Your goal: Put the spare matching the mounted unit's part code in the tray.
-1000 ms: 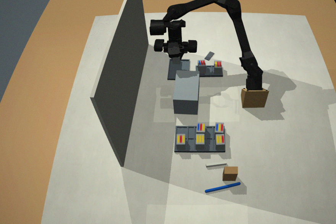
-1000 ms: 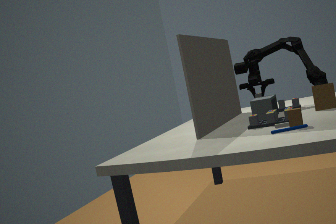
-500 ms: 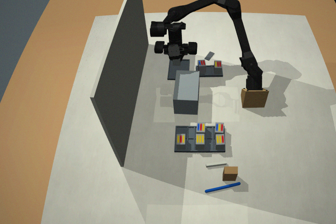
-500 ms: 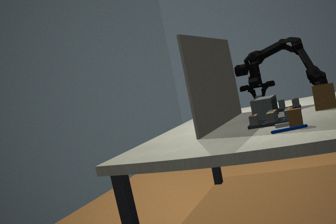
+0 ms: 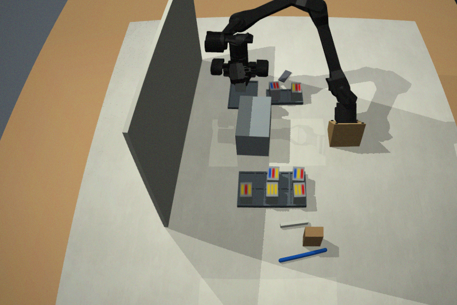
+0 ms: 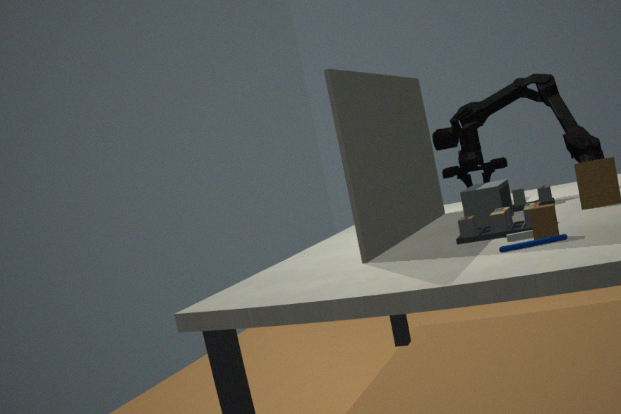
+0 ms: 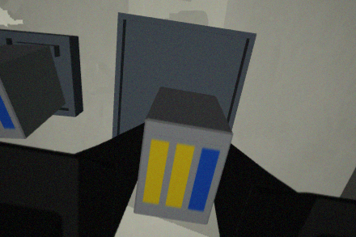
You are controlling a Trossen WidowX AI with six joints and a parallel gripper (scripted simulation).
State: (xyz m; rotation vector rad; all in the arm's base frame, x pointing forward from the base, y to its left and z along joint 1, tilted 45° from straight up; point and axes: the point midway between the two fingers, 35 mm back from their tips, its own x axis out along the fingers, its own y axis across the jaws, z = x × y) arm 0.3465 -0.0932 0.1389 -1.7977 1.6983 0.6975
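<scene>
Now: the grey holder 150 mm behind my gripper tip and 50 mm below it. The rest, counted from my gripper tip: brown box (540 mm to the left, 240 mm behind, 20 mm below); grey wall panel (170 mm to the left, 170 mm ahead, 170 mm above); grey mounted unit (180 mm to the left, 60 mm behind).
</scene>
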